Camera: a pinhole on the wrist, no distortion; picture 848 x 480 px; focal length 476.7 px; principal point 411.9 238.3 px. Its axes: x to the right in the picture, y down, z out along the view. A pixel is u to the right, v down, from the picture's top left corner.
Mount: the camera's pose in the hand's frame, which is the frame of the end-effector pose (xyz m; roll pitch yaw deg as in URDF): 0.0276 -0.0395 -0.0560 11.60 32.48 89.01
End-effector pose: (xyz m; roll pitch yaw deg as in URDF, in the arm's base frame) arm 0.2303 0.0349 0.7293 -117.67 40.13 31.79
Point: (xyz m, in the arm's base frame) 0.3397 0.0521 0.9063
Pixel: behind the camera
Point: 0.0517 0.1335 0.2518
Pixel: 468 164
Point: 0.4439 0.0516 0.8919
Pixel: behind the camera
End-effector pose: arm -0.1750 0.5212 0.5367 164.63 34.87 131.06
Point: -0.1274 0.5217 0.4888
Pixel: 355 439
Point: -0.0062 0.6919 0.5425
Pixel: 779 381
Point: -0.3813 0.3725 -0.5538
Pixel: outside the picture
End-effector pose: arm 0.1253 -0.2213 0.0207 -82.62 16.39 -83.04
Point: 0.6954 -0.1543 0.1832
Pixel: 44 405
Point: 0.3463 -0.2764 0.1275
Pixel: outside the picture
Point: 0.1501 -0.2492 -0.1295
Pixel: 783 203
